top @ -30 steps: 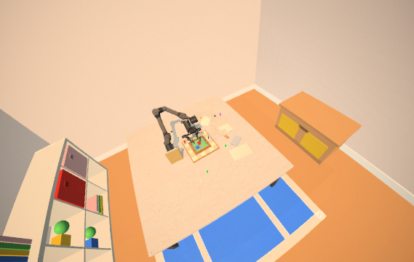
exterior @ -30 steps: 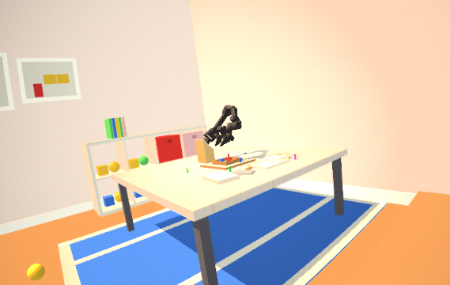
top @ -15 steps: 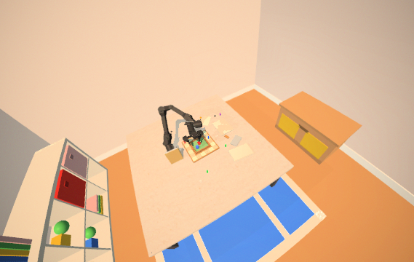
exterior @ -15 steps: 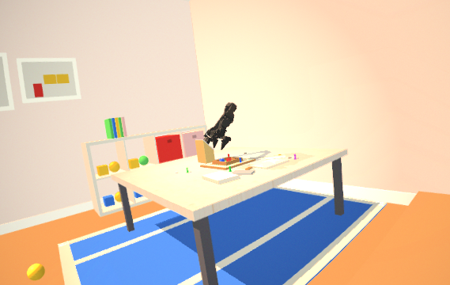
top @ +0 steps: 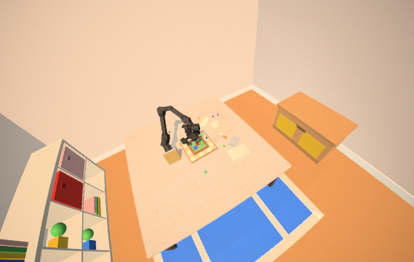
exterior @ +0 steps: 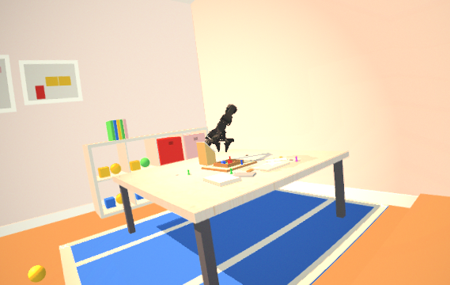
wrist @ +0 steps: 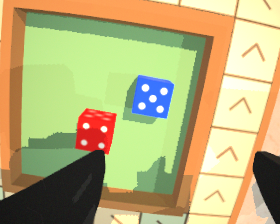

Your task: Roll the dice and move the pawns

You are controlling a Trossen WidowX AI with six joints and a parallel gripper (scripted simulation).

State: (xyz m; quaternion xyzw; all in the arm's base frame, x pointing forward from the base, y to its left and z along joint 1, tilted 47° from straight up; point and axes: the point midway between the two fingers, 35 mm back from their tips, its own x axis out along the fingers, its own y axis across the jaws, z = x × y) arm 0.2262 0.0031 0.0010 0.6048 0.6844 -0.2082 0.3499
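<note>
Now: the red pawn 120 mm to the left of my gripper tip, 80 mm behind it and 70 mm below it. Round my gripper tip: grey card 380 mm ahead, 130 mm to the right, 100 mm below; purple pawn 430 mm ahead, 290 mm to the left, 90 mm below; blue pawn 160 mm ahead, 70 mm below, 40 mm to the left.
</note>
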